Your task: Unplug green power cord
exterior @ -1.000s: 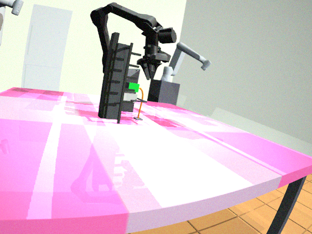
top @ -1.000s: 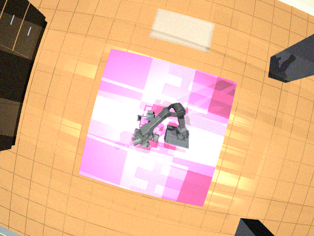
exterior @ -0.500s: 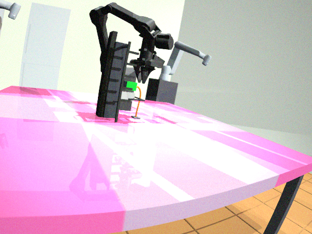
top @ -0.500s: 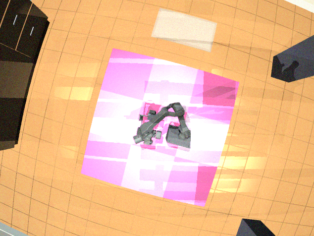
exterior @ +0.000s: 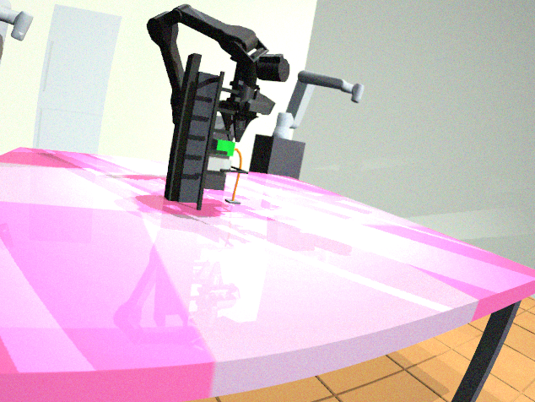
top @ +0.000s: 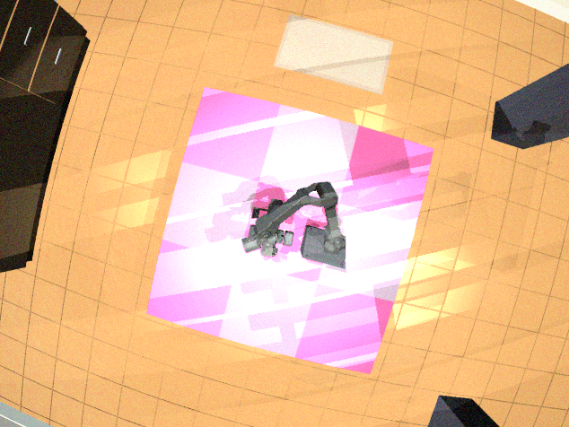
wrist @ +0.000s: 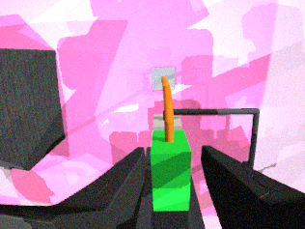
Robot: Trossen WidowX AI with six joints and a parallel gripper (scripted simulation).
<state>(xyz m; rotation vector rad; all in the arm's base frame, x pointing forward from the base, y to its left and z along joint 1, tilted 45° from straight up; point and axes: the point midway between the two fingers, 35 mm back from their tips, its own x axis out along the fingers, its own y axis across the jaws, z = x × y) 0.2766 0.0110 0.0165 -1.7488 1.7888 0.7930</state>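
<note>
My gripper tip is now 4 cm to the left of the green plug and 1 cm above it.
</note>
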